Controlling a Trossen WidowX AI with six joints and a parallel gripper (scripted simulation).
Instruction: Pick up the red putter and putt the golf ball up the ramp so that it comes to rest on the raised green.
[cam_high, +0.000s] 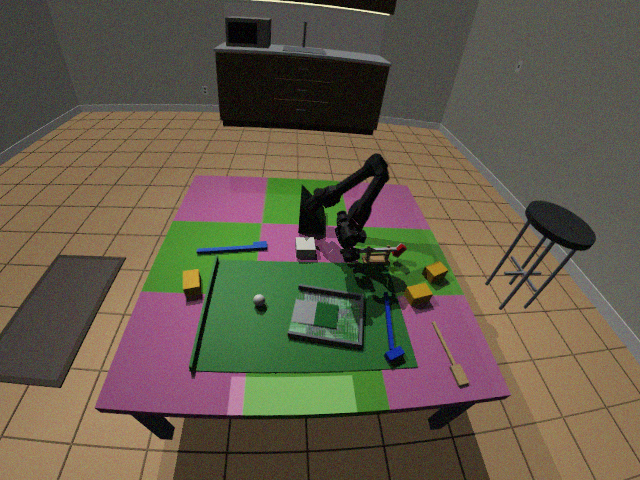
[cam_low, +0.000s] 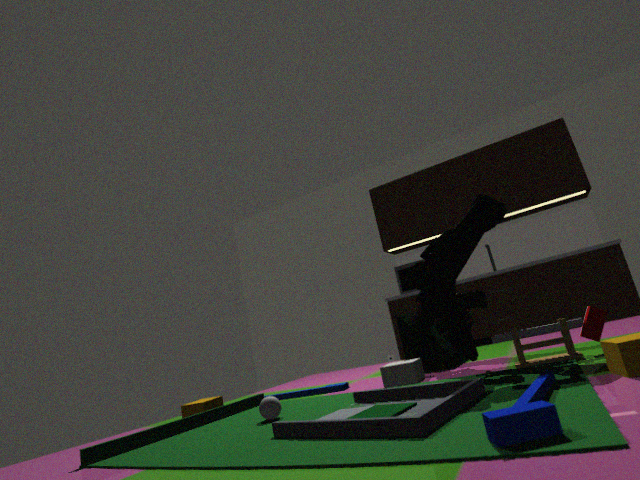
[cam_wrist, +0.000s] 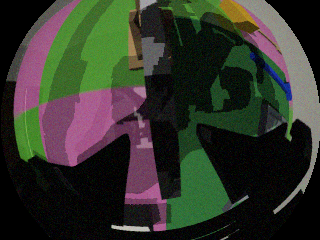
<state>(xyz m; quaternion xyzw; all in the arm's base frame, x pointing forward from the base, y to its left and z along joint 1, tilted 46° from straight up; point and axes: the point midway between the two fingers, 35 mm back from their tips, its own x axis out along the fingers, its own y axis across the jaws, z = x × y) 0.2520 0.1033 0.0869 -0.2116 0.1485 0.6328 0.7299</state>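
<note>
The red putter lies 11 cm to the left of my gripper tip, 3 cm above it and 1 cm behind it. Also, from my gripper tip: grey frame (26 cm ahead, 12 cm to the right, 2 cm below); wooden rack (13 cm to the left); green mat (23 cm ahead, 21 cm to the right, 3 cm below).
</note>
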